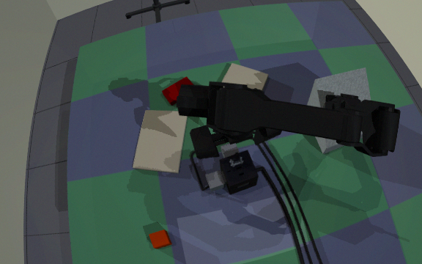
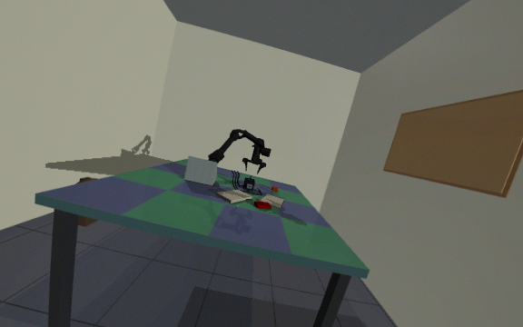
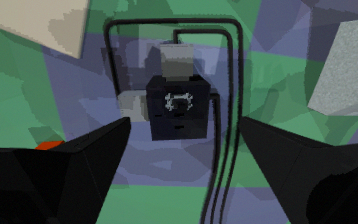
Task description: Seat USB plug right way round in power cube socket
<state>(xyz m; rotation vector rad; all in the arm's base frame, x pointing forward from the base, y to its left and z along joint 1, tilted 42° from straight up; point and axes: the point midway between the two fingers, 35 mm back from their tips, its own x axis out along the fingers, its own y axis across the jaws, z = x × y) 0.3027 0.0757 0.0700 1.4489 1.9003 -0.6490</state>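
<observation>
The grey USB plug lies 4 cm below my gripper tip. Also, from my gripper tip: red block 28 cm to the right, 15 cm ahead, 13 cm below; then orange block 22 cm ahead, 19 cm to the left, 12 cm below; then metal-framed socket 7 cm below, 1 cm to the left.
</observation>
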